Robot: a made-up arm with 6 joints. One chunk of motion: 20 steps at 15 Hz.
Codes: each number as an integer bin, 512 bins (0 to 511) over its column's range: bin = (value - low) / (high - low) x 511, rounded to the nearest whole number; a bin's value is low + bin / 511 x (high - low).
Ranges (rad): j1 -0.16..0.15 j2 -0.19..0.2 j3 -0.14..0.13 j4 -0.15..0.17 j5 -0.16..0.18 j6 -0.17..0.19
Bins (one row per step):
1: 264 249 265 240 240 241
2: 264 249 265 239 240 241
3: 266 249 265 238 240 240
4: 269 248 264 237 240 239
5: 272 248 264 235 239 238
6: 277 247 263 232 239 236
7: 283 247 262 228 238 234
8: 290 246 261 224 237 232
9: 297 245 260 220 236 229
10: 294 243 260 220 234 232
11: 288 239 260 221 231 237
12: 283 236 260 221 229 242
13: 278 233 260 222 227 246
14: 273 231 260 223 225 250
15: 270 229 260 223 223 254
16: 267 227 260 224 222 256
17: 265 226 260 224 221 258
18: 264 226 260 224 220 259
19: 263 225 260 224 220 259
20: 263 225 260 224 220 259
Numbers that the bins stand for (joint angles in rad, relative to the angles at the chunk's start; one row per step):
1: 0.0002 0.0000 0.0000 0.0003 -0.0003 -0.0002
2: 0.0002 0.0000 0.0000 -0.0003 -0.0003 -0.0002
3: 0.0014 0.0000 0.0000 -0.0010 -0.0003 -0.0009
4: 0.0032 -0.0007 -0.0005 -0.0016 -0.0003 -0.0016
5: 0.0050 -0.0007 -0.0005 -0.0028 -0.0010 -0.0023
6: 0.0080 -0.0015 -0.0010 -0.0047 -0.0010 -0.0037
7: 0.0117 -0.0015 -0.0016 -0.0072 -0.0016 -0.0051
8: 0.0159 -0.0023 -0.0021 -0.0097 -0.0023 -0.0066
9: 0.0202 -0.0030 -0.0026 -0.0122 -0.0030 -0.0087
10: 0.0184 -0.0045 -0.0026 -0.0122 -0.0043 -0.0066
11: 0.0147 -0.0076 -0.0026 -0.0116 -0.0063 -0.0030
12: 0.0117 -0.0099 -0.0026 -0.0116 -0.0076 0.0005
13: 0.0086 -0.0122 -0.0026 -0.0110 -0.0090 0.0033
14: 0.0056 -0.0137 -0.0026 -0.0104 -0.0103 0.0061
15: 0.0038 -0.0152 -0.0026 -0.0104 -0.0116 0.0089
16: 0.0020 -0.0168 -0.0026 -0.0097 -0.0123 0.0104
17: 0.0008 -0.0175 -0.0026 -0.0097 -0.0130 0.0118
18: 0.0002 -0.0175 -0.0026 -0.0097 -0.0136 0.0125
19: -0.0005 -0.0183 -0.0026 -0.0097 -0.0136 0.0125
20: -0.0005 -0.0183 -0.0026 -0.0097 -0.0136 0.0125

